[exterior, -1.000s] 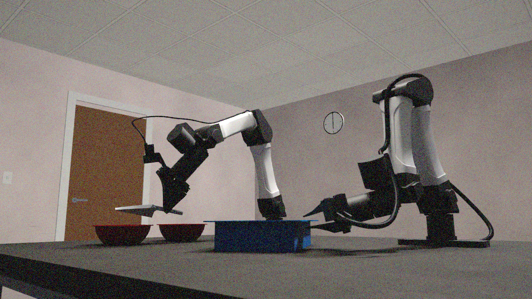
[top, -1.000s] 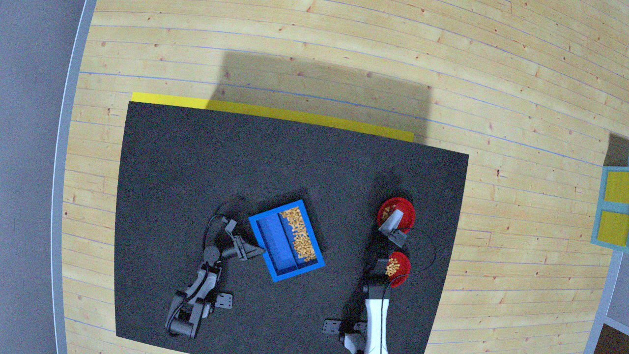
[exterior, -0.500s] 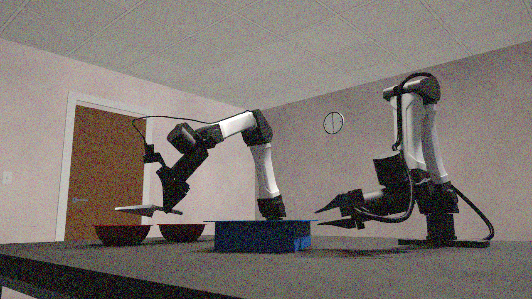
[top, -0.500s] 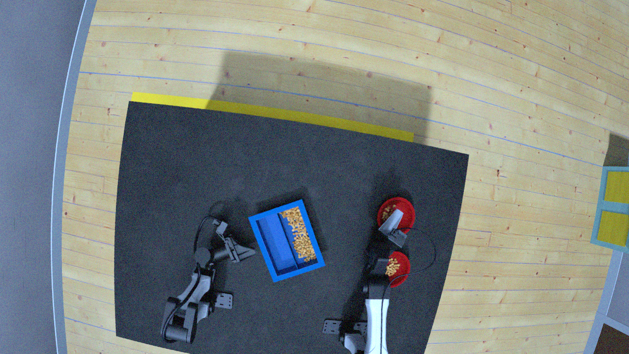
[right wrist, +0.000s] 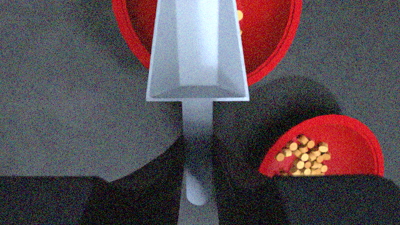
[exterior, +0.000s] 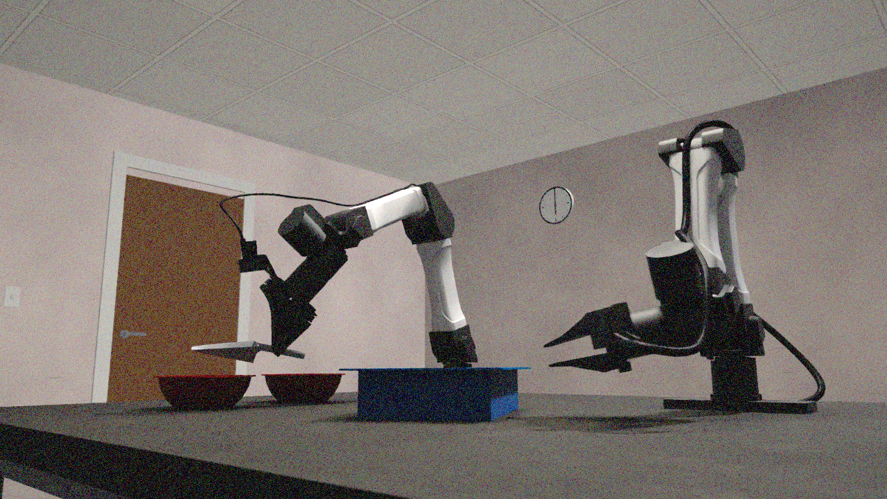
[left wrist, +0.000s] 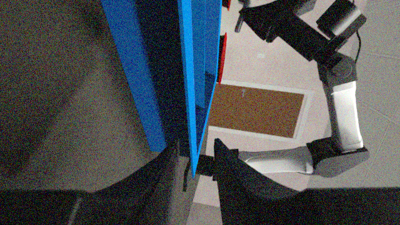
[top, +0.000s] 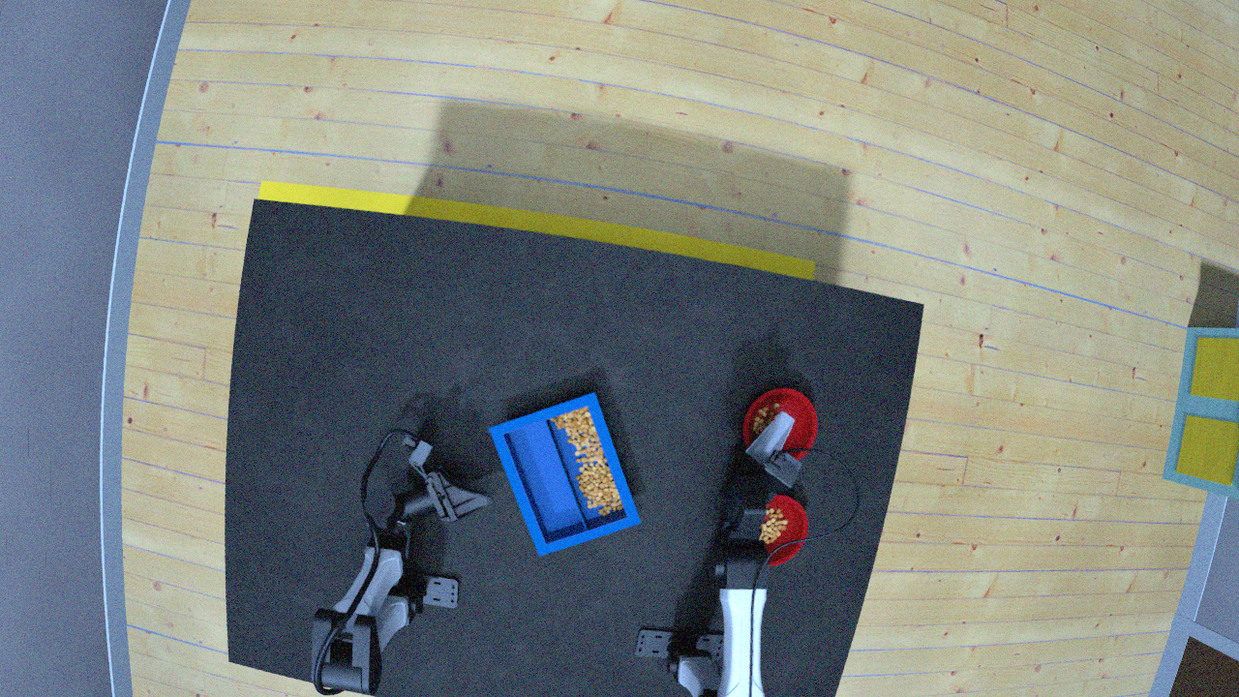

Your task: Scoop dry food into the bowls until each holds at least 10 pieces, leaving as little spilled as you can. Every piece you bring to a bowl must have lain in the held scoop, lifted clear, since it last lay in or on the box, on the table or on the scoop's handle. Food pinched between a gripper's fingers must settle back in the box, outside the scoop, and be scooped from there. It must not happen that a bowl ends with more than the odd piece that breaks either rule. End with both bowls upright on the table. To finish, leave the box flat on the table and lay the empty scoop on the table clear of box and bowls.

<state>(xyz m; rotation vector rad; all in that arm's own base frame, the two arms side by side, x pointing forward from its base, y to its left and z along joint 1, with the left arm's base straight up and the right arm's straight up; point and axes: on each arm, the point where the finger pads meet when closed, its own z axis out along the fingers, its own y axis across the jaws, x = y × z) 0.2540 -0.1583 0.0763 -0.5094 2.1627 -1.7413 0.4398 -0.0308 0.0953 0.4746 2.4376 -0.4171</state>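
My right hand is 4 cm short of the grey scoop and 2 cm to the left of it. Round my right hand: blue box (33 cm to the left, 9 cm behind, 5 cm below).
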